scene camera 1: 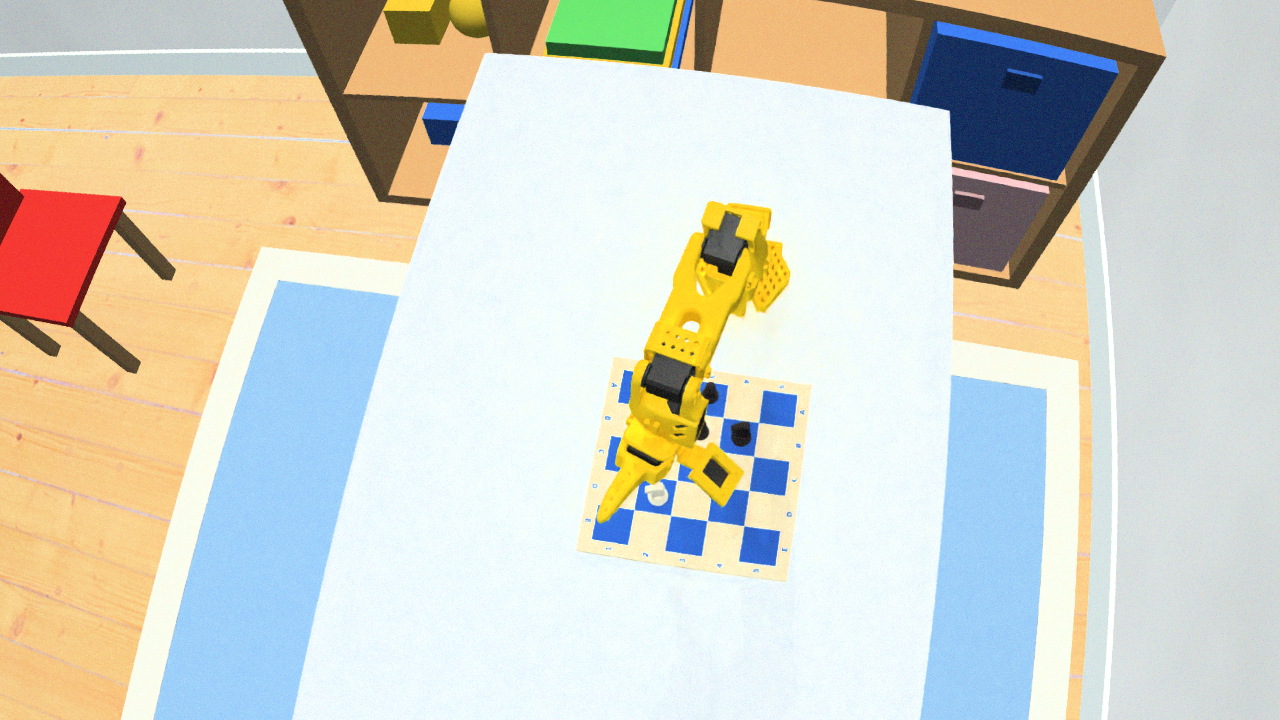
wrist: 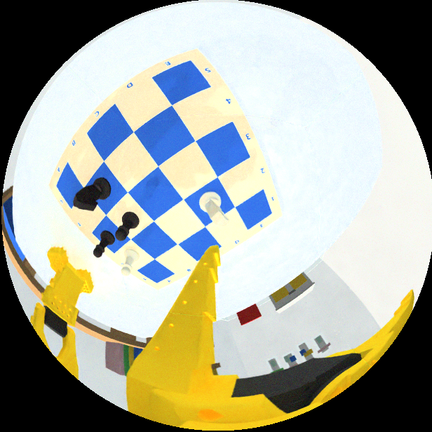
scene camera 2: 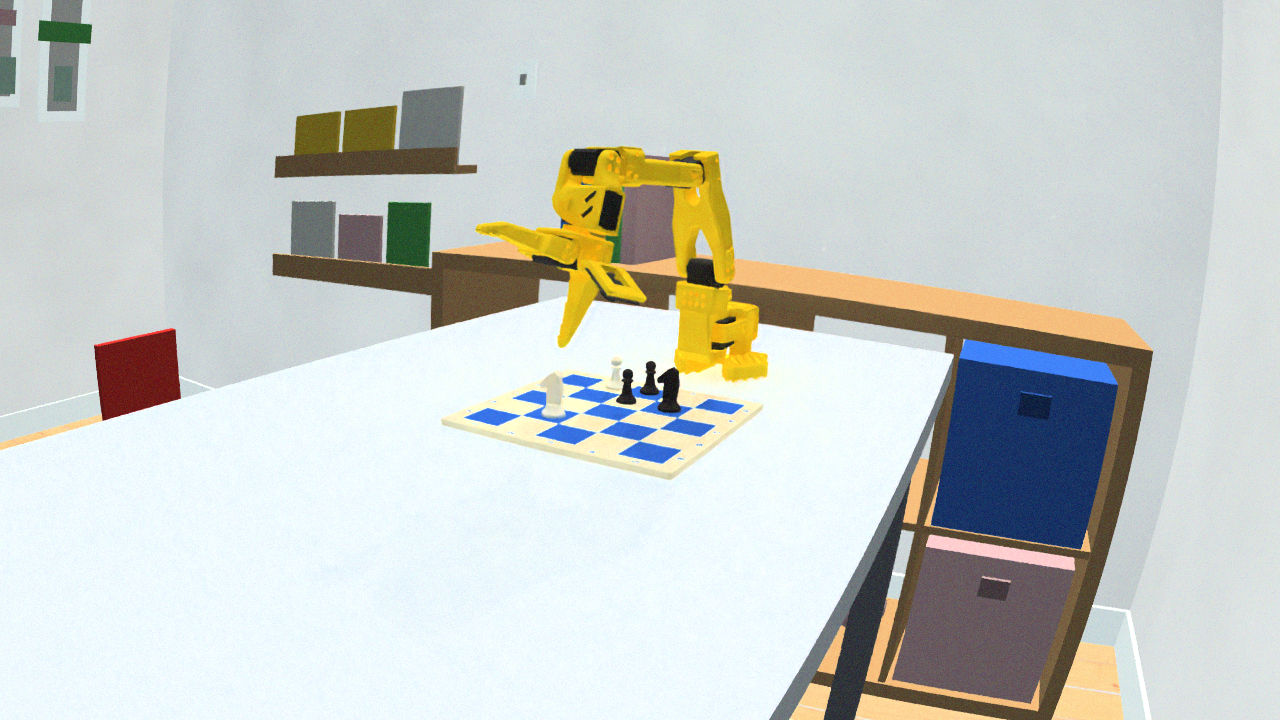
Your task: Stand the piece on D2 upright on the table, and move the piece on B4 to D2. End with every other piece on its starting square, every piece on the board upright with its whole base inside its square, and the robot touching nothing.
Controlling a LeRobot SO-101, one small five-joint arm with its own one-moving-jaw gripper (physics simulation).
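Frame: origin at the arm's base, x back, y right, z up, level; metres.
Seen in the pictures: hand, tool point: [scene camera 1: 657, 469] [scene camera 2: 560, 341]; arm's base, link origin: [scene camera 2: 714, 373].
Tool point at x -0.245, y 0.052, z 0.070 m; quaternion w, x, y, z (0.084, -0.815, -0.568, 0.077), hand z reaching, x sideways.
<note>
Pixels of each thing's top centre, then the offset from my tool point to it. Level surfaces: height alone.
- white knight, top centre: [scene camera 2: 553, 371] [scene camera 1: 656, 485] dy +0.000, dx -0.010, dz -0.024 m
- board, top centre: [scene camera 2: 610, 412] [scene camera 1: 697, 466] dy -0.037, dx +0.029, dz -0.064 m
- black knight, top centre: [scene camera 2: 670, 367] [scene camera 1: 742, 424] dy -0.076, dx +0.068, dz -0.024 m
- B3, top centre: [scene camera 2: 628, 369] [scene camera 1: 701, 422] dy -0.034, dx +0.067, dz -0.032 m
- A3, top centre: [scene camera 2: 651, 361] [scene camera 1: 710, 384] dy -0.037, dx +0.109, dz -0.032 m
- white pawn, top centre: [scene camera 2: 616, 356] dy -0.002, dx +0.104, dz -0.032 m
- white table, surface height: dz -0.070 m
A white knight [scene camera 1: 657, 495] [scene camera 2: 554, 396] [wrist: 210, 201] stands upright on D2 of the board [scene camera 1: 626, 552] [scene camera 2: 657, 470] [wrist: 196, 55]. A black knight [scene camera 1: 740, 435] [scene camera 2: 669, 391] [wrist: 95, 194] stands upright on B4. Black pawns stand upright on B3 [scene camera 1: 702, 430] [scene camera 2: 627, 386] [wrist: 128, 224] and A3 [scene camera 1: 709, 393] [scene camera 2: 650, 377] [wrist: 103, 243]. A white pawn [scene camera 2: 615, 371] [wrist: 129, 260] stands on A2, hidden by the arm in scene camera 1. My gripper [scene camera 1: 626, 490] [scene camera 2: 521, 286] [wrist: 314, 271] is wide open and empty, well above the board's low-numbered side, touching no piece.
The arm [scene camera 1: 702, 313] [scene camera 2: 702, 214] reaches over the board from its base beyond row A. The white table [scene camera 1: 501, 179] [scene camera 2: 358, 537] surrounds the board. A wooden shelf unit [scene camera 2: 895, 291] stands behind the table, and a red chair [scene camera 1: 62, 250] [scene camera 2: 138, 371] stands to the left.
</note>
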